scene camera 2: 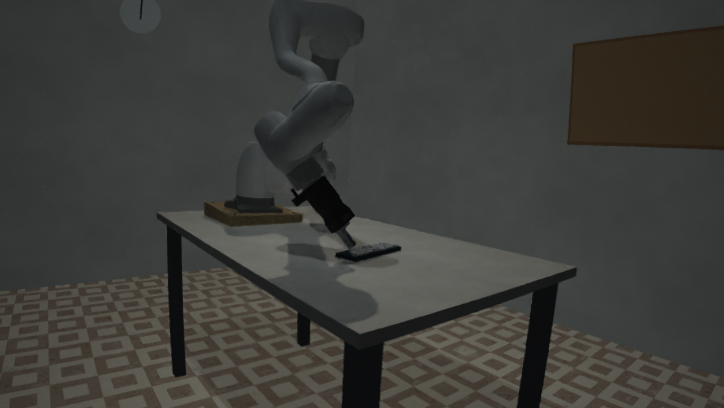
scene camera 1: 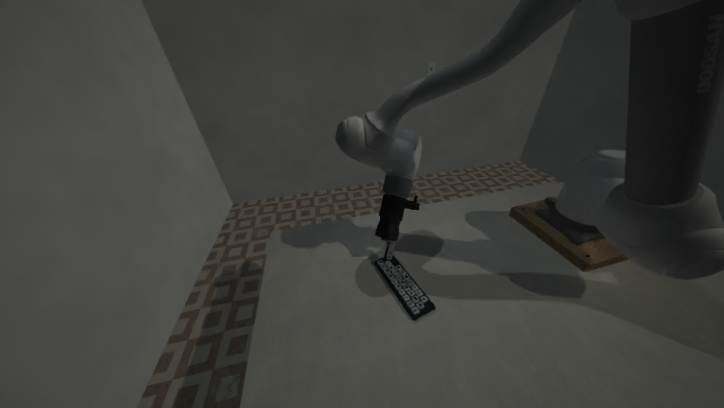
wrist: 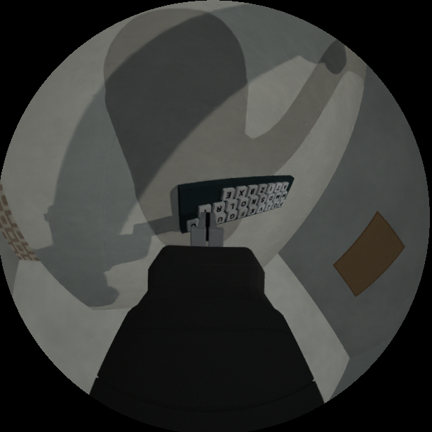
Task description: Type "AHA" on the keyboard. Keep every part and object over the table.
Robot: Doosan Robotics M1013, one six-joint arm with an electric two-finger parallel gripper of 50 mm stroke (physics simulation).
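Where they show: gripper, between the fingertips: [scene camera 2: 352, 246] [scene camera 1: 387, 259]; arm's base, origin of its link: [scene camera 2: 254, 208] [scene camera 1: 574, 223].
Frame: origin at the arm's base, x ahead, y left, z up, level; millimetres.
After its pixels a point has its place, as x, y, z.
Note:
The dark keyboard [scene camera 1: 405, 287] @(679, 126, -26) [scene camera 2: 374, 249] @(708, 99, -25) [wrist: 200, 197] with white lettered keys lies flat on the table [scene camera 1: 314, 329] @(942, 193, -44) [scene camera 2: 455, 273] @(946, 179, -43). My gripper [scene camera 1: 389, 257] @(707, 26, -11) [scene camera 2: 352, 245] @(707, 26, -11) [wrist: 207, 220] is shut and empty, tilted, with its tips at the far end of the keyboard in scene camera 1. In the wrist view the tips overlap the lower part of the middle-row key left of the R key [wrist: 218, 207] and hide the bottom-row key left of the U key [wrist: 220, 219]. The A key [wrist: 285, 187] is at the opposite end. Contact with a key cannot be told.
The arm's base stands on a wooden board [scene camera 1: 602, 259] @(63, 154, -8) [scene camera 2: 238, 219] @(141, -112, -18) at the other end of the table. A brown panel [scene camera 2: 648, 91] [wrist: 370, 255] hangs on the wall. The arm's shadows fall across the table around the keyboard.

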